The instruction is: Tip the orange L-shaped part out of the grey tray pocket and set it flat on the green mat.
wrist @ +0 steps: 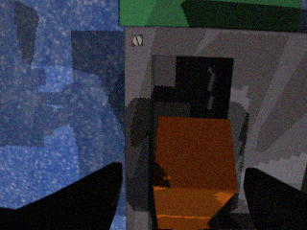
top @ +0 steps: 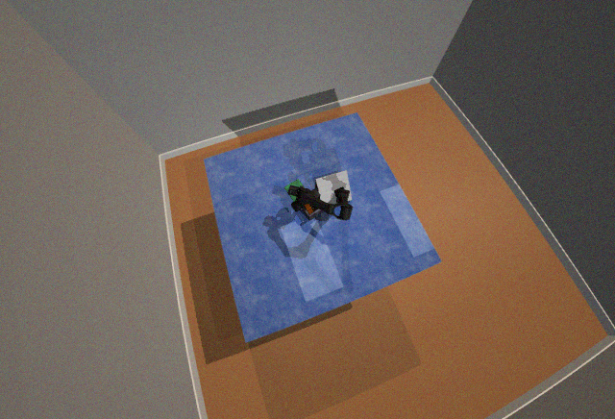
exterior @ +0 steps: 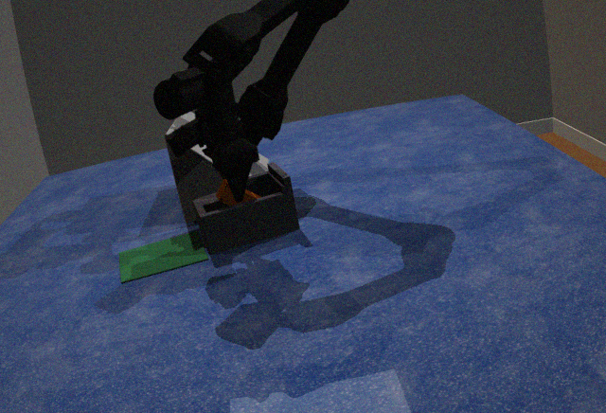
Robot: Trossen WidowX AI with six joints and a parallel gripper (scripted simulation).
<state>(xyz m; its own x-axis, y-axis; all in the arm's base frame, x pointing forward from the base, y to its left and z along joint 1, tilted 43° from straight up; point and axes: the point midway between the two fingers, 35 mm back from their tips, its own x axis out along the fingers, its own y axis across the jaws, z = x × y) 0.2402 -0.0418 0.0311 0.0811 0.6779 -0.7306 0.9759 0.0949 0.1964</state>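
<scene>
Now: gripper tip 30 mm to the right of the orange L-shaped part, 30 mm above it and 20 mm past it. From my gripper tip the other things lie so: green mat: 140 mm to the right, 90 mm below, 10 mm ahead.
</scene>
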